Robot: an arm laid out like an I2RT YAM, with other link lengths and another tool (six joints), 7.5 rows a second.
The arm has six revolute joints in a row. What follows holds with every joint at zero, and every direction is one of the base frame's. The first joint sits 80.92 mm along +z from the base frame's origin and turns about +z. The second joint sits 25.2 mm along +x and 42.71 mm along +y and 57.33 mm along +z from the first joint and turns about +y. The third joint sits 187.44 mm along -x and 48.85 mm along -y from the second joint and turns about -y. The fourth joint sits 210.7 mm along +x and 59.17 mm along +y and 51.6 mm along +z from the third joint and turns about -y. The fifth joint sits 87.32 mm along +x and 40 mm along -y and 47.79 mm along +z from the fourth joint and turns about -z. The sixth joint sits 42.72 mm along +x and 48.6 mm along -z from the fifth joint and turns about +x. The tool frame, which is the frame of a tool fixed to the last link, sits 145 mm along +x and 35 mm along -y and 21 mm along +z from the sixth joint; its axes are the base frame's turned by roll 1.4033, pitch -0.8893 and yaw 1.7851 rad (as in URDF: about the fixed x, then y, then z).
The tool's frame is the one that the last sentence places.
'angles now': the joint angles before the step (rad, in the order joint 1, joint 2, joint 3, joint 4, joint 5, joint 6). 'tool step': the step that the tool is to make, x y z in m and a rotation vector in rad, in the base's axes. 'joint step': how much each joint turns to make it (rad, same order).
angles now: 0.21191 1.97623 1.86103 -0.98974 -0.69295 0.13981
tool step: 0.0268 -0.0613 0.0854 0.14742 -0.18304 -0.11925
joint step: -0.19913 -0.15870 0.00174 0.03906 -0.14839 0.00113
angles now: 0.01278 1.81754 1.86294 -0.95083 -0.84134 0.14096
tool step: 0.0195 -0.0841 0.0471 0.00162 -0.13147 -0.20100
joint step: -0.18574 -0.08857 0.00146 0.06258 0.00156 0.02941
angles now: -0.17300 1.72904 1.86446 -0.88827 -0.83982 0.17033
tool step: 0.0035 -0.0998 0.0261 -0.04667 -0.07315 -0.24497
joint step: -0.19467 -0.04220 0.01171 0.04292 0.05485 0.01936
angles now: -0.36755 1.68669 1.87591 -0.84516 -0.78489 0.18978
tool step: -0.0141 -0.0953 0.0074 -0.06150 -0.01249 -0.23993
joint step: -0.17275 -0.00017 0.02171 0.01628 0.08359 0.00005
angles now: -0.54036 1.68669 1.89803 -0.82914 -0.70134 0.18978
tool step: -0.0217 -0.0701 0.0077 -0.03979 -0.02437 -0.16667
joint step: -0.13921 0.00016 -0.00004 0.04294 0.03321 0.00003
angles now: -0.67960 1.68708 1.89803 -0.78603 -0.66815 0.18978
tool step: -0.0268 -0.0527 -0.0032 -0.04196 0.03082 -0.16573
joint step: -0.08681 0.00031 -0.00056 0.00500 0.09442 -0.00090
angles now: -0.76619 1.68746 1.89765 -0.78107 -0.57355 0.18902
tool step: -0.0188 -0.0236 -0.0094 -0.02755 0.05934 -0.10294
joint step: -0.02605 -0.00012 -0.00019 -0.02781 0.09795 -0.00999
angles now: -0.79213 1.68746 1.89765 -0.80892 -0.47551 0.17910
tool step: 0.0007 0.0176 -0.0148 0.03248 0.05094 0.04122
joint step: 0.02487 -0.00012 -0.00012 -0.06939 -0.00566 -0.02245
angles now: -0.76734 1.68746 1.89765 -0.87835 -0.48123 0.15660
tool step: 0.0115 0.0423 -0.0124 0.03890 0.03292 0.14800
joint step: 0.05307 -0.00106 -0.00033 -0.08386 -0.07626 -0.06558
